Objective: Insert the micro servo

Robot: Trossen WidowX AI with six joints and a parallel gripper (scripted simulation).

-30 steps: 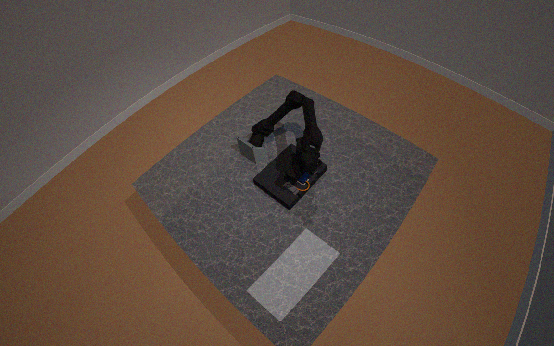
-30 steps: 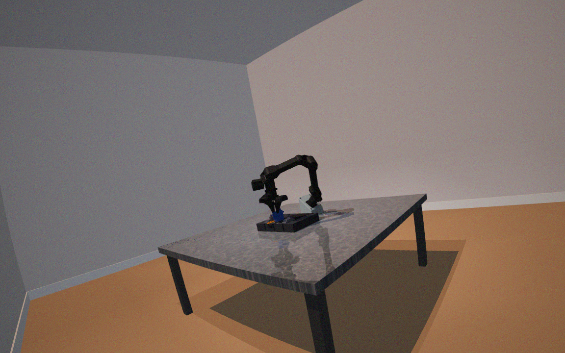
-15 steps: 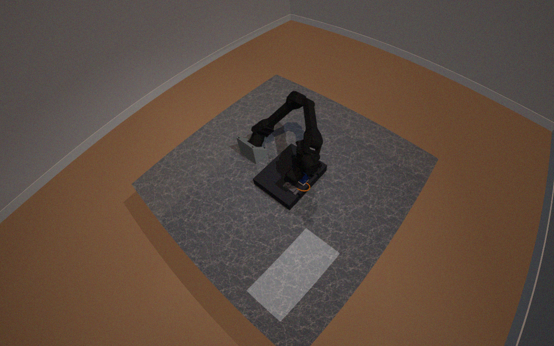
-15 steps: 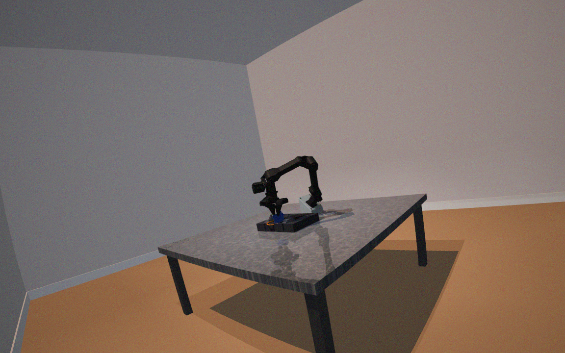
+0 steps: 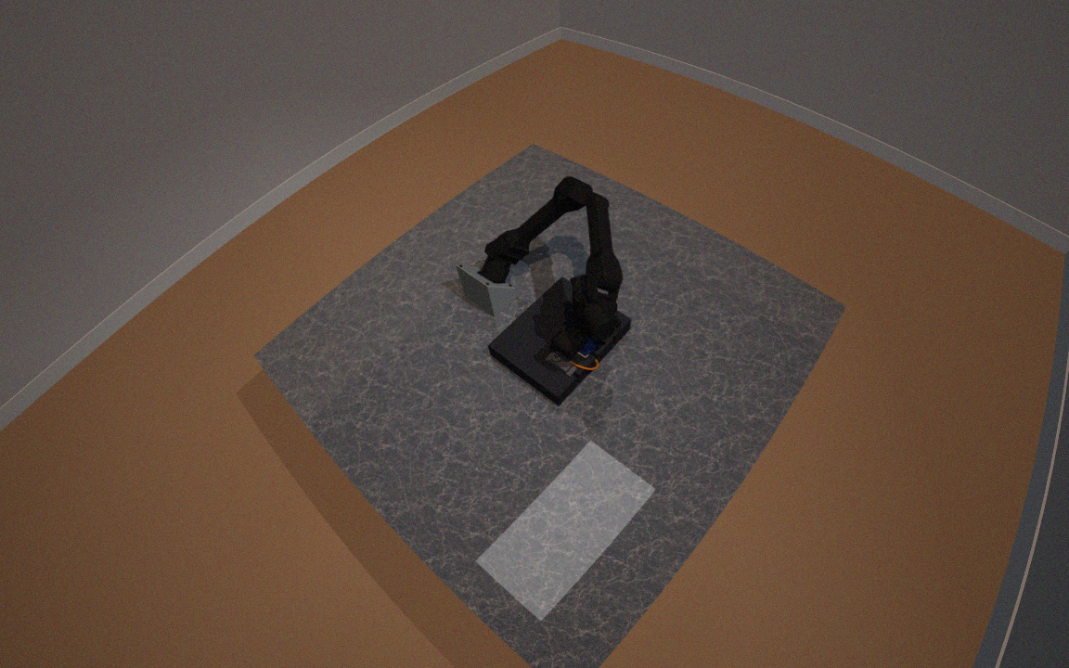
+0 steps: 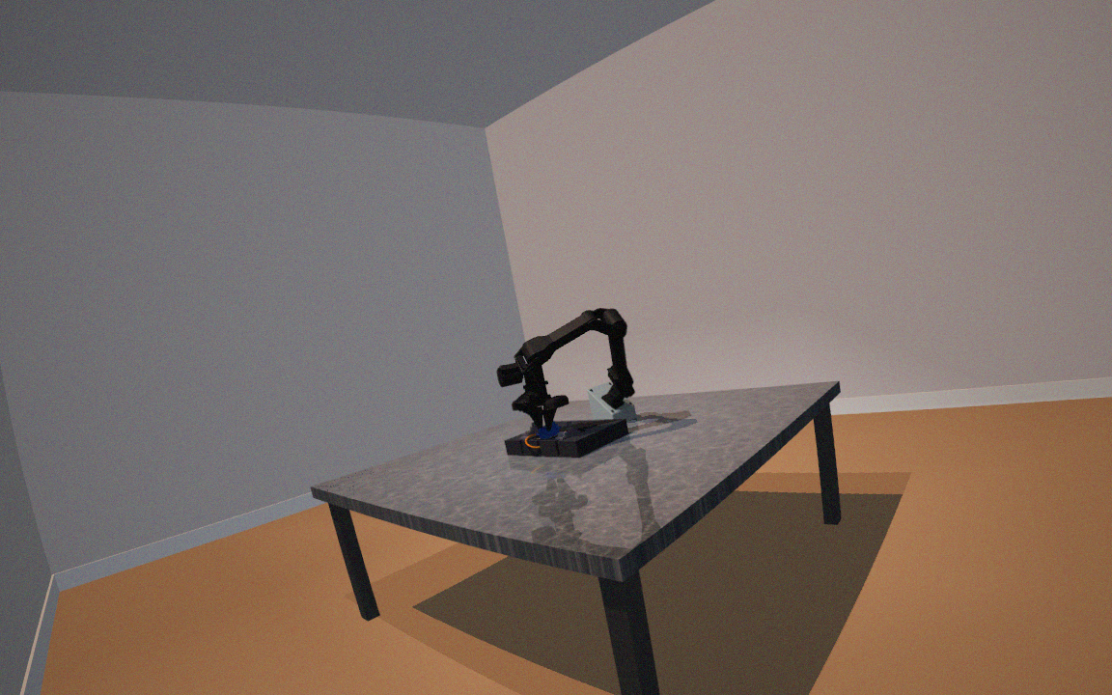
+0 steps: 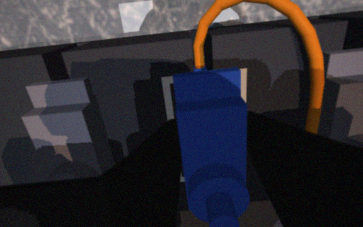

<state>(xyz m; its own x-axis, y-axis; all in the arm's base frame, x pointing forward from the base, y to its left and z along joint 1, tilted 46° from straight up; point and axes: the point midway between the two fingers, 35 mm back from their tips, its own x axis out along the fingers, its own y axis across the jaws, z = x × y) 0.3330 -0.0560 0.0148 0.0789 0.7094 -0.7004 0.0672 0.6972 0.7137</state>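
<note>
The deck lies 12 cm behind my gripper tip, 4 cm below it and 1 cm to the left of it.
</note>
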